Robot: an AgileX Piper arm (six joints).
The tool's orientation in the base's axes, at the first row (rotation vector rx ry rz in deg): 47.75, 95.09, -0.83
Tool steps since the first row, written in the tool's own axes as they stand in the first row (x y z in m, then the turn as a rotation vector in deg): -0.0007, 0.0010, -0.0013, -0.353, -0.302, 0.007; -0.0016, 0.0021, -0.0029, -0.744, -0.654, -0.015; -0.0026, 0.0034, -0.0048, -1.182, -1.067, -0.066; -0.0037, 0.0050, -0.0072, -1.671, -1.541, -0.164; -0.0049, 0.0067, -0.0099, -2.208, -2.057, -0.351; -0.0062, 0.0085, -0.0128, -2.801, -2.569, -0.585
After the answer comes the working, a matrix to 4 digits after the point.
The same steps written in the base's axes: -0.0006, 0.0010, 0.0014, -0.143, -0.406, 0.175; -0.0013, 0.0020, 0.0031, -0.336, -0.856, 0.370; -0.0023, 0.0033, 0.0050, -0.584, -1.361, 0.587; -0.0034, 0.0050, 0.0073, -0.903, -1.918, 0.837; -0.0048, 0.0068, 0.0098, -1.319, -2.490, 1.135; -0.0063, 0.0088, 0.0125, -1.771, -3.068, 1.496
The tool's axes in the first row as the columns of a matrix, in the base's axes (rounded; the answer above uses it unrounded):
-0.0242, 0.5218, 0.8527
0.5068, 0.7417, -0.4394
-0.8617, 0.4215, -0.2824

